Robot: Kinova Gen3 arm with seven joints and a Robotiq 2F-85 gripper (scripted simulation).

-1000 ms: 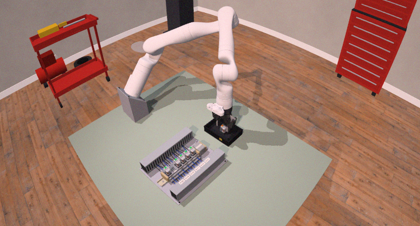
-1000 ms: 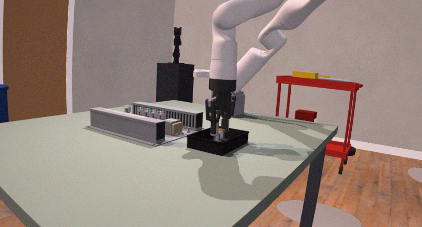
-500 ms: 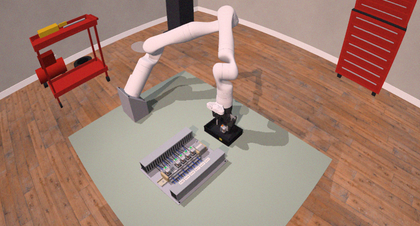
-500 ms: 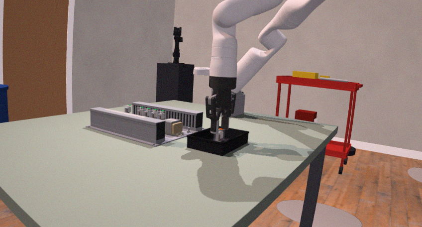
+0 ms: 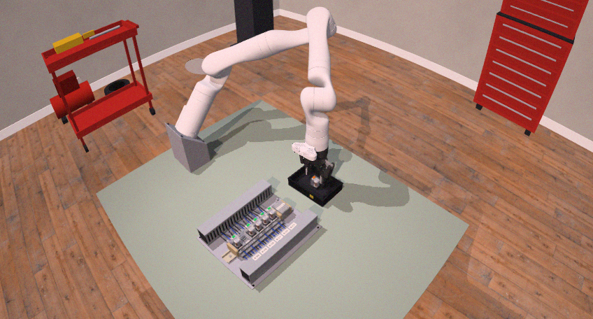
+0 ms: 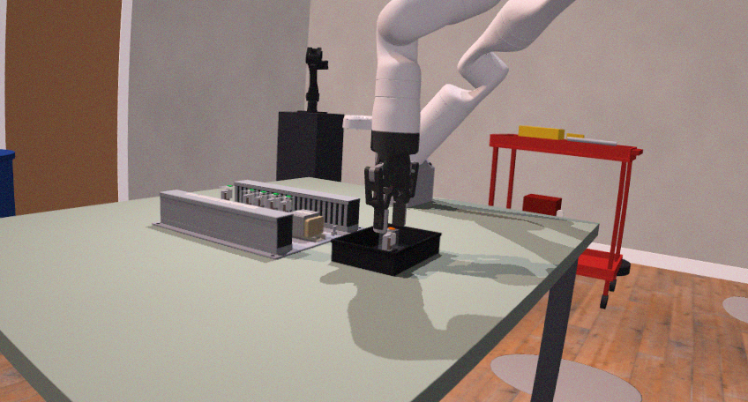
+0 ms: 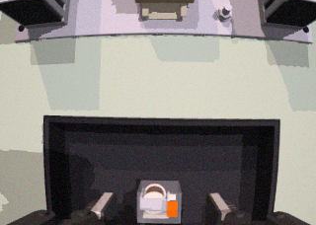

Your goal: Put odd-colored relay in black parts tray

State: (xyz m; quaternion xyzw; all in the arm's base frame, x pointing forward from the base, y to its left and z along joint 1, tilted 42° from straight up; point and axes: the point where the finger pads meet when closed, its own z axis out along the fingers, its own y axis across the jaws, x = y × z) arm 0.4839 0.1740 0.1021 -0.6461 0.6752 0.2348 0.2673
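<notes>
Now: the black parts tray 4 cm below my hand.
</notes>
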